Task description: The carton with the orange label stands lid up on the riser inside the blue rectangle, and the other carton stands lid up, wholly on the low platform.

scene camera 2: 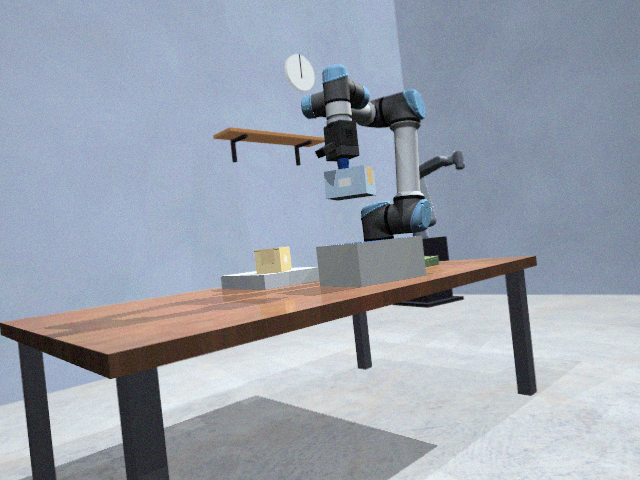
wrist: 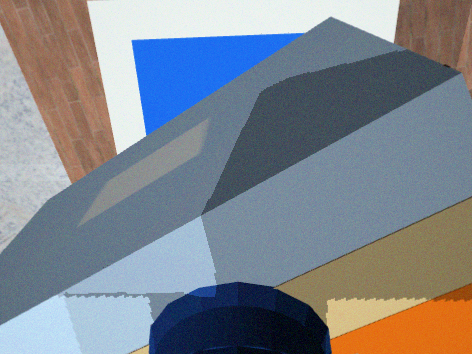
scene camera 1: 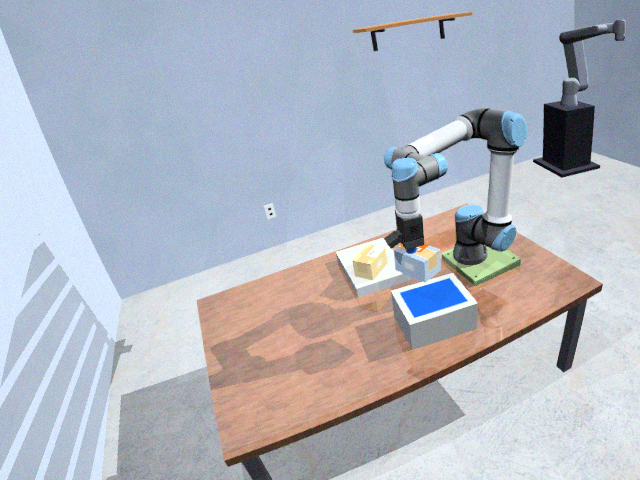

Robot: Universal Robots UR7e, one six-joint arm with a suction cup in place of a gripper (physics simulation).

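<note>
My suction cup (scene camera 1: 411, 250) (scene camera 2: 343, 163) (wrist: 240, 320) is shut on the lid of the light blue carton (scene camera 1: 416, 266) (scene camera 2: 349, 182) (wrist: 320, 185), which has an orange label on top. The carton hangs lid up in the air, well above table height in scene camera 2. The grey riser (scene camera 1: 442, 326) (scene camera 2: 385, 262) stands on the table, and its white top bears the blue rectangle (scene camera 1: 433, 297) (wrist: 190, 75). The carton is turned at an angle to the rectangle in the wrist view. The yellow carton (scene camera 1: 369, 262) (scene camera 2: 272, 259) stands on the low platform (scene camera 1: 374, 283) (scene camera 2: 242, 282), seemingly lid up.
The arm's base stands on a green plate (scene camera 1: 478, 272) (scene camera 2: 431, 260) beside the riser on the wooden table (scene camera 1: 268, 382) (scene camera 2: 170, 330). A wall shelf (scene camera 1: 413, 22) (scene camera 2: 266, 136) hangs behind. A second arm stands on a black pedestal (scene camera 1: 567, 135) away from the table.
</note>
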